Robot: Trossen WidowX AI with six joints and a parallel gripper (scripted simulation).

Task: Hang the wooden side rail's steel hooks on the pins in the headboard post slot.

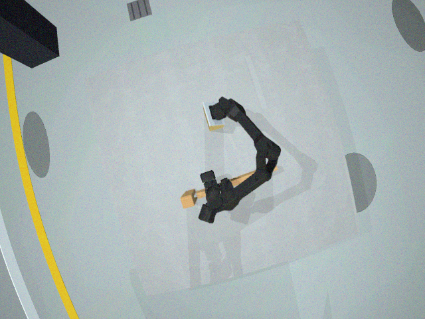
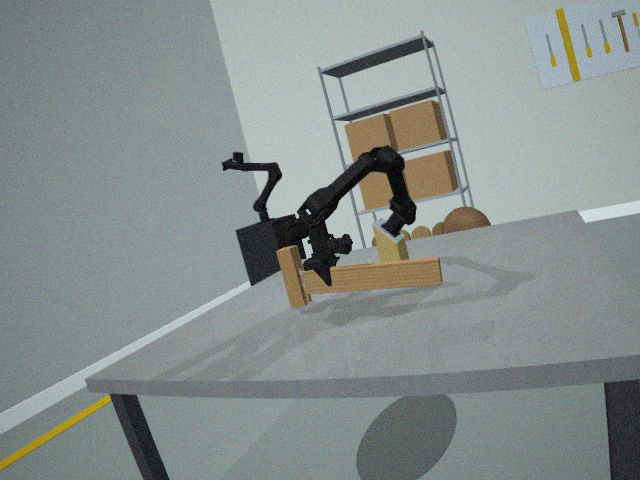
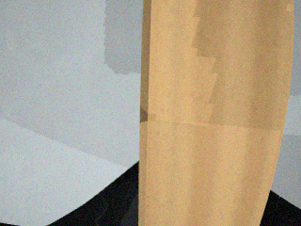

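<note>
Now: gripper tip 11 cm to the left of the wooden headboard post, 4 cm below it and 1 cm short of it.
</note>
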